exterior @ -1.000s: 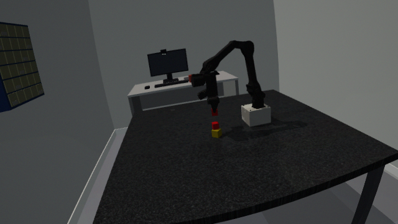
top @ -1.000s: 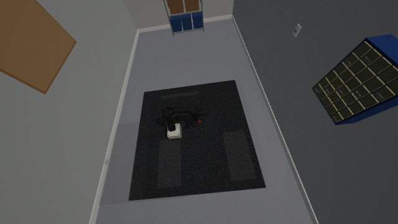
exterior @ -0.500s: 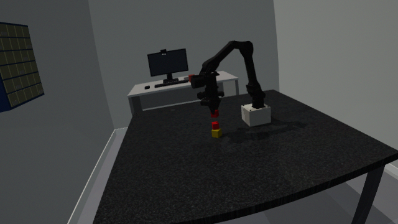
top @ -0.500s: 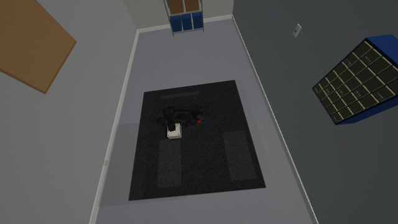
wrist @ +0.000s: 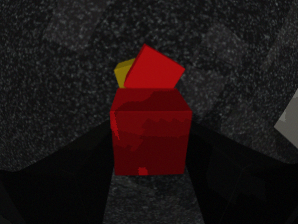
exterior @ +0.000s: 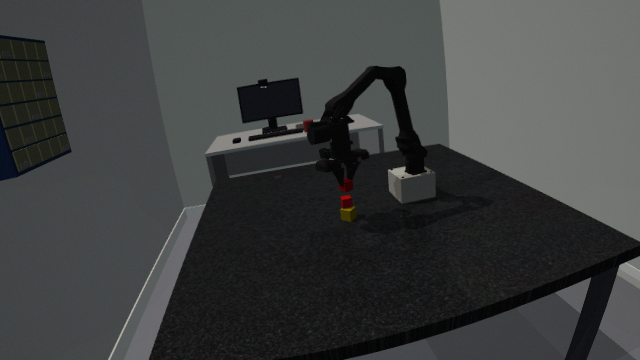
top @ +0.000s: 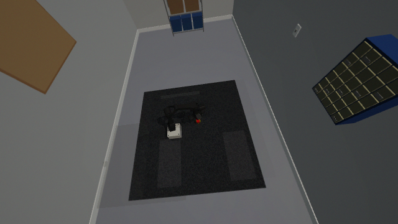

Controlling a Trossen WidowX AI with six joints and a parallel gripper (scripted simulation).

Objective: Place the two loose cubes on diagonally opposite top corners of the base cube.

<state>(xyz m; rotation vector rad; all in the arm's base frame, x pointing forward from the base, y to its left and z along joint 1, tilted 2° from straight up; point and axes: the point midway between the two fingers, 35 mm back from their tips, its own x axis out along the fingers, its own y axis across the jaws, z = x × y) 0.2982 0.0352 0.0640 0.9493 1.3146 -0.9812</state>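
My gripper tip is now 70 mm above the red cube and 10 mm to the left of it. The rest, counted from my gripper tip: yellow base cube 100 mm below.
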